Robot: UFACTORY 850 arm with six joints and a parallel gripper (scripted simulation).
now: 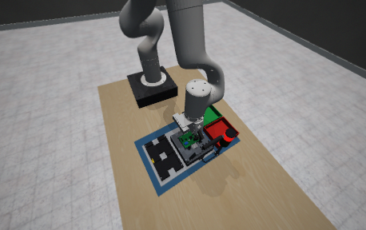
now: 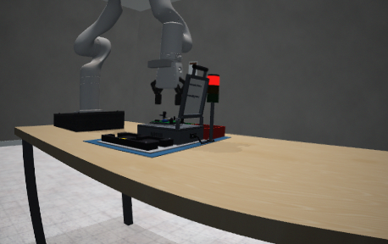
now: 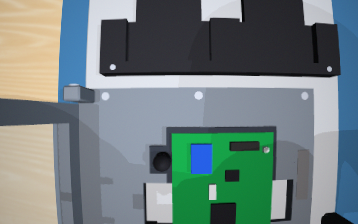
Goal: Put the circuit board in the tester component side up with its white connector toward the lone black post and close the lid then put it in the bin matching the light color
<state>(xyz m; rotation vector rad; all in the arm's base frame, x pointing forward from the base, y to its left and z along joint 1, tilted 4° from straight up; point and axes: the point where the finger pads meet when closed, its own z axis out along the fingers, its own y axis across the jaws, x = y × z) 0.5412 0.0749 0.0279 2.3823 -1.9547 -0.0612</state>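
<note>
The green circuit board lies 7 cm below my hand. The rest, counted from my hand: green bin 14 cm behind, 18 cm to the left, 13 cm below; then red bin 1 cm ahead, 21 cm to the left, 13 cm below; then tester lid 12 cm ahead, 2 cm to the left, 4 cm above.
</note>
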